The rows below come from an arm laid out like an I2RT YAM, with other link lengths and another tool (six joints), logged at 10 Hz.
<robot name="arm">
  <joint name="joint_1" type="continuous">
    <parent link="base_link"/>
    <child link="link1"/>
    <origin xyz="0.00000 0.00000 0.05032" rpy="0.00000 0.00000 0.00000"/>
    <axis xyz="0 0 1"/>
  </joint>
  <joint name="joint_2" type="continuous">
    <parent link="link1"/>
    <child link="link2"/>
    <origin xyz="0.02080 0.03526 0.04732" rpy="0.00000 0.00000 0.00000"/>
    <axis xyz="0 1 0"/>
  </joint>
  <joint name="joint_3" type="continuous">
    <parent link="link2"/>
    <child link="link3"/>
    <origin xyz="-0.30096 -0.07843 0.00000" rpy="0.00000 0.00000 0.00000"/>
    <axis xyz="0 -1 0"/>
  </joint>
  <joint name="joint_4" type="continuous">
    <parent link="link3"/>
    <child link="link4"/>
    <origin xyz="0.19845 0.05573 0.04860" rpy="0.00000 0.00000 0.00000"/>
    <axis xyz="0 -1 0"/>
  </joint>
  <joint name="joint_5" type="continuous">
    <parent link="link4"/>
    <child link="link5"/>
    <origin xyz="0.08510 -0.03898 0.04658" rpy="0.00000 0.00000 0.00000"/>
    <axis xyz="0 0 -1"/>
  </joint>
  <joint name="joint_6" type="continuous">
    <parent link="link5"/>
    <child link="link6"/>
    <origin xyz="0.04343 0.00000 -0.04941" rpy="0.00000 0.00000 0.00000"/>
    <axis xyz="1 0 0"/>
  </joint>
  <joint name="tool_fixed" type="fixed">
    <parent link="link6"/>
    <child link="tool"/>
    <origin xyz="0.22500 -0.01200 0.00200" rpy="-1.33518 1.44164 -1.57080"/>
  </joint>
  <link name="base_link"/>
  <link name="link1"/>
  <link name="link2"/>
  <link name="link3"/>
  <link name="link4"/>
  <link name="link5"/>
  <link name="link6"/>
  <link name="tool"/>
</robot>
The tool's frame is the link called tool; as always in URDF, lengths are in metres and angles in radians. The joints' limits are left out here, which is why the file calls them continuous.
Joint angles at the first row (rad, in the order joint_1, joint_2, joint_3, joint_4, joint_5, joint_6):
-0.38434, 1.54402, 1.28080, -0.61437, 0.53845, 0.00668
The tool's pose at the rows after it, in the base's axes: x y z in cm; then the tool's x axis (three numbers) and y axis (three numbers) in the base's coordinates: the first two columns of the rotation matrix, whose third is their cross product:
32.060 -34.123 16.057 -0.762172 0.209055 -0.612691 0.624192 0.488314 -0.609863
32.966 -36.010 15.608 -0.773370 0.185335 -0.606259 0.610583 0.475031 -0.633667
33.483 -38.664 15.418 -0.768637 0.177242 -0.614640 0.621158 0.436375 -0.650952
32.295 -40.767 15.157 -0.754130 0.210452 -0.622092 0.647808 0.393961 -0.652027
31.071 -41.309 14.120 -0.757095 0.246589 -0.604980 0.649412 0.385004 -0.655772
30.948 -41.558 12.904 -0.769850 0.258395 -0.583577 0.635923 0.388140 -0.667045
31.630 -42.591 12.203 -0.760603 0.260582 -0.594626 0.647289 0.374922 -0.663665
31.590 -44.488 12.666 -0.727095 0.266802 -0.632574 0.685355 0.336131 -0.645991
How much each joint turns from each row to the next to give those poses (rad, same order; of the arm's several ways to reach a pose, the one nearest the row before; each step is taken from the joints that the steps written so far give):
-0.05149, 0.02707, 0.00000, 0.07971, -0.00152, -0.03204
-0.03089, 0.05075, -0.00001, 0.07938, -0.00266, -0.05912
-0.04008, 0.05646, 0.00001, 0.09918, 0.01066, -0.04427
-0.04423, 0.02709, 0.00001, 0.03852, 0.01223, 0.00116
-0.02099, 0.01412, 0.00000, -0.01830, 0.00380, 0.01525
-0.00343, 0.02822, -0.00001, 0.00190, 0.00496, -0.00038
-0.00877, 0.04082, -0.00002, 0.05571, 0.00267, -0.00038
-0.03168, 0.02366, 0.00005, 0.07321, -0.00077, -0.00001

